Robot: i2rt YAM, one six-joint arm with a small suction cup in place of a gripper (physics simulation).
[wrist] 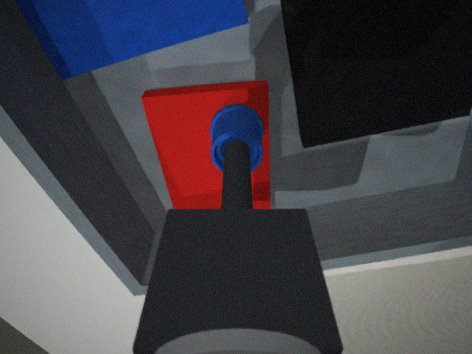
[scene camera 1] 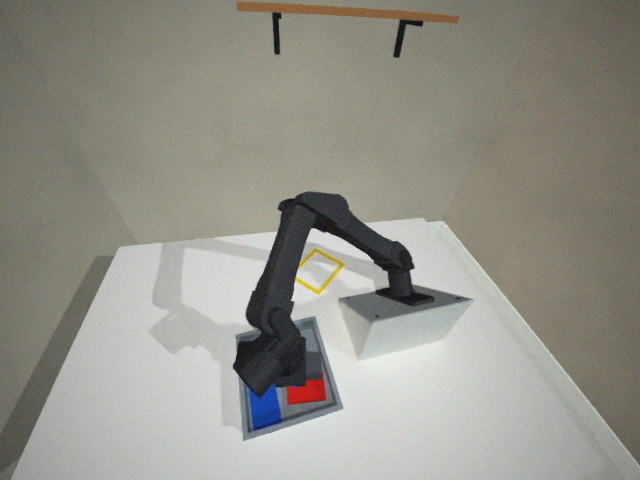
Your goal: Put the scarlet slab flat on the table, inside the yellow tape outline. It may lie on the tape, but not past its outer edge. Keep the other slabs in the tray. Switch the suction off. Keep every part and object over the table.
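Frame: origin at the arm's base, x ahead, y left, z up, level; millimetres.
Seen in the pictures: hand, its tool point: (wrist: 236, 129); arm's base, origin of its link: (scene camera 1: 402, 296).
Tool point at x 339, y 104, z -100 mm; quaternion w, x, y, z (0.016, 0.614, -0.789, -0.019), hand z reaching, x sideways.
Note:
Offsets run from my tool point to a thing's top centre. "pt": to the spot under its first point.
The scarlet slab @(dy +19, dx -22, dz -1 mm) (scene camera 1: 306, 393) (wrist: 195, 140) lies flat in the grey tray @(pt dy +88, dx +27, dz +36 mm) (scene camera 1: 292, 420) (wrist: 73, 210), near its right front corner in the scene view. My blue suction cup (scene camera 1: 295, 385) (wrist: 237, 135) is over the slab, off its centre, and does not hold it. The cup's underside is hidden, so a small gap or light contact cannot be told. A blue slab @(dy +30, dx +83, dz +0 mm) (scene camera 1: 264, 410) (wrist: 150, 25) and a dark slab (scene camera 1: 314, 363) (wrist: 380, 70) are also in the tray. The yellow tape outline @(pt dy -297, dx -199, dz -13 mm) (scene camera 1: 331, 279) lies on the table behind the tray, partly hidden by my arm.
My arm's base stands on a white pedestal block (scene camera 1: 408, 330) right of the tray. The tray walls rise around the slabs. A raised white edge strip (scene camera 1: 516, 310) runs along the table's right side. A wooden shelf (scene camera 1: 346, 12) hangs high on the back wall.

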